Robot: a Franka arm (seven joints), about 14 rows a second.
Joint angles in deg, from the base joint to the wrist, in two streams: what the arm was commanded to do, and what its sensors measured. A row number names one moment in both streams.
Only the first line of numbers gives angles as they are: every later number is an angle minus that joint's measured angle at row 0.
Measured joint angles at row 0:
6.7 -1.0 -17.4 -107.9 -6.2 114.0 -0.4
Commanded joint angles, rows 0 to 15:
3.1 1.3 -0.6 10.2 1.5 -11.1 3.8
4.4 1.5 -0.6 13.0 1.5 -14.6 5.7
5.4 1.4 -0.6 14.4 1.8 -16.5 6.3
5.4 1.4 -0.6 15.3 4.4 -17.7 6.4
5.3 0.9 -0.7 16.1 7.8 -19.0 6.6
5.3 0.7 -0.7 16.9 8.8 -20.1 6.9
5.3 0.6 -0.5 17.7 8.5 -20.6 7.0
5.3 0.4 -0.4 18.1 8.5 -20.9 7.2
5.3 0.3 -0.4 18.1 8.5 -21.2 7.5
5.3 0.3 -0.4 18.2 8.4 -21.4 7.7
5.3 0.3 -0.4 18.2 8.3 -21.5 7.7
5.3 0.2 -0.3 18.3 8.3 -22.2 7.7
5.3 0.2 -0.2 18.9 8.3 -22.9 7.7
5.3 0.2 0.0 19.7 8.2 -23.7 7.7
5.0 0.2 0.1 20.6 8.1 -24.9 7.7
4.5 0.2 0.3 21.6 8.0 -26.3 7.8
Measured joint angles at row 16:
5.0 0.0 0.0 18.6 7.2 -22.6 7.0
